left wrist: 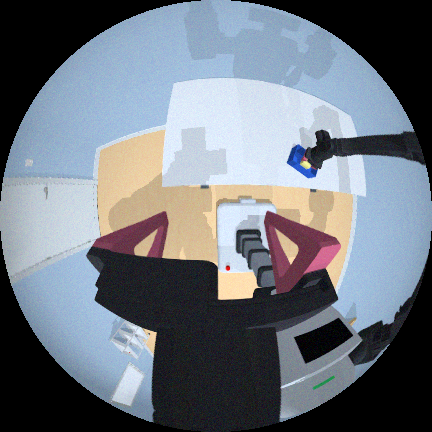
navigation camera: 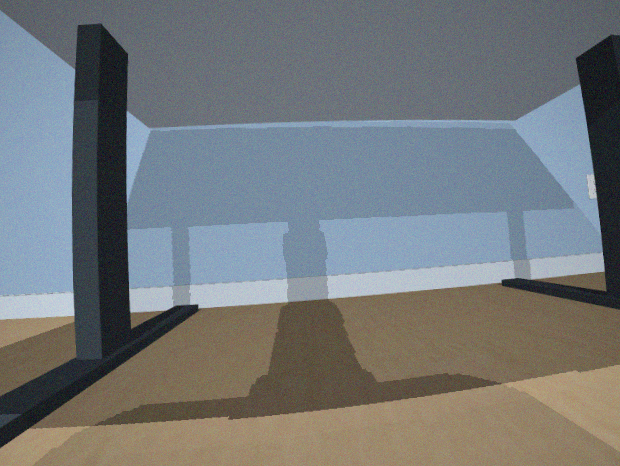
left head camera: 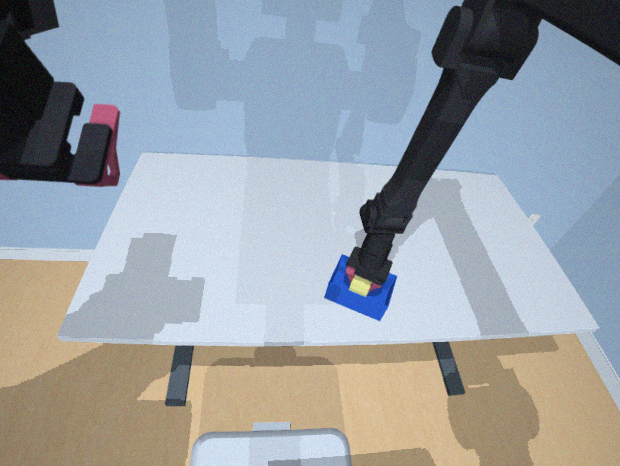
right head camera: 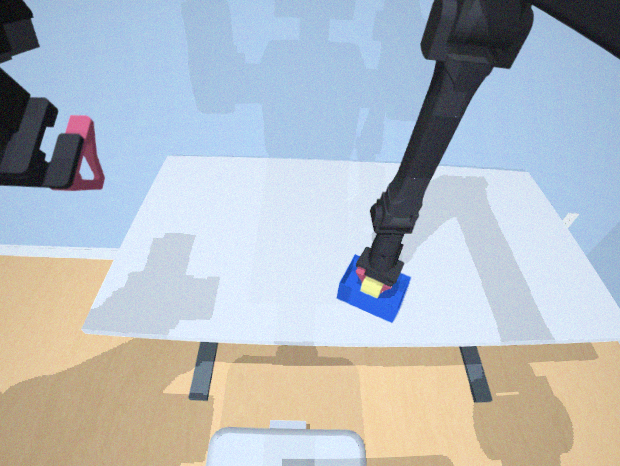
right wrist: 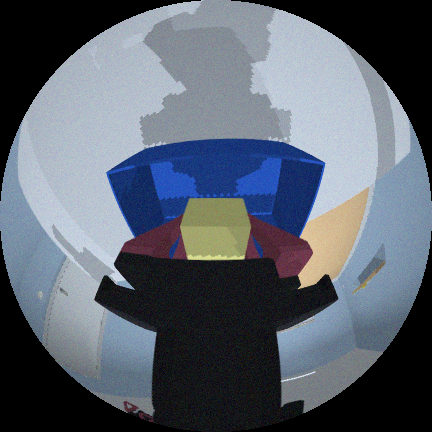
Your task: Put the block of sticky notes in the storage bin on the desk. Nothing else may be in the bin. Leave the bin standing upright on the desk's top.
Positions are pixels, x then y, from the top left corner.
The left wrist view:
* my left gripper: 215, 216
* white desk: 218, 130
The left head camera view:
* my left gripper: 67, 176
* my right gripper: 360, 286
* blue storage bin: 374, 305
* white desk: 200, 250
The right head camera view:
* my left gripper: 59, 181
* my right gripper: 372, 287
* blue storage bin: 387, 305
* white desk: 245, 250
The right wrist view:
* my right gripper: 215, 216
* blue storage bin: 278, 182
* yellow block of sticky notes: 212, 228
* white desk: 211, 76
